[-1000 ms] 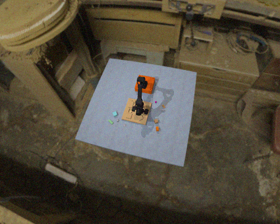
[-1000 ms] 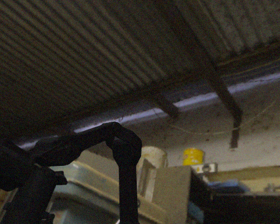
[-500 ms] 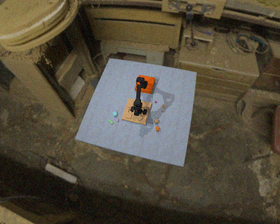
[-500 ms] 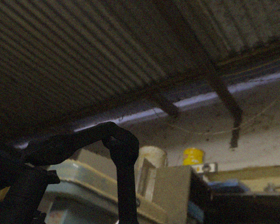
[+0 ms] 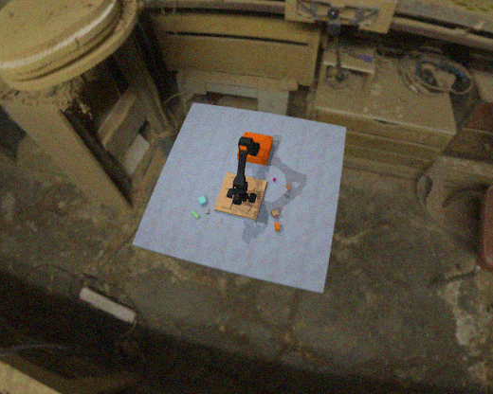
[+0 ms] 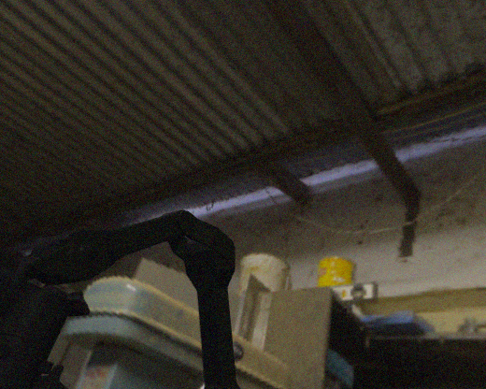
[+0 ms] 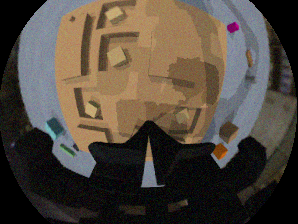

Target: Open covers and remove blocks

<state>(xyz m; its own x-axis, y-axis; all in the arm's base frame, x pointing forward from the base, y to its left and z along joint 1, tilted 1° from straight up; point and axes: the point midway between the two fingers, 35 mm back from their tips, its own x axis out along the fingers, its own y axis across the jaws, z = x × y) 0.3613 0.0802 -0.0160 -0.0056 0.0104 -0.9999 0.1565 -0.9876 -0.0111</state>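
My gripper tip is now 30 mm past the tan puzzle board and 50 mm to the left of it. Also, from my gripper tip: magenta piece (240 mm behind, 130 mm to the left, 10 mm below); brown block (230 mm to the left); cyan block (100 mm ahead, 260 mm to the right, 10 mm below).
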